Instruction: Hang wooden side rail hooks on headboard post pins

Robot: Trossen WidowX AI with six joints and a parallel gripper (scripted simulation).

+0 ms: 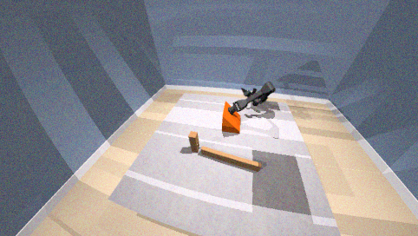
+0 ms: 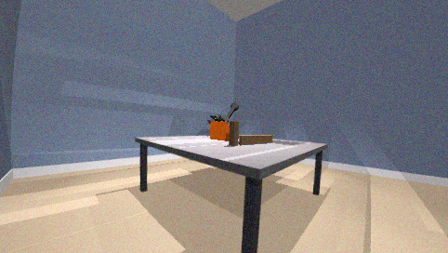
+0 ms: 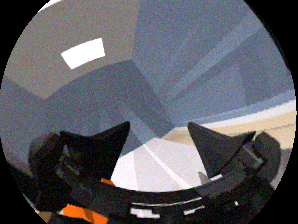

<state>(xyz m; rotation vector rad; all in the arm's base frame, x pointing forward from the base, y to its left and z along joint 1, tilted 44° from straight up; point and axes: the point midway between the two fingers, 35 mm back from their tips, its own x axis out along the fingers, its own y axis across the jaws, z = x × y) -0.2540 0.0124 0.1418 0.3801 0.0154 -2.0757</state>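
Now: gripper tip 650 mm short of the wooden headboard post, 280 mm to the left of it and 140 mm above it.
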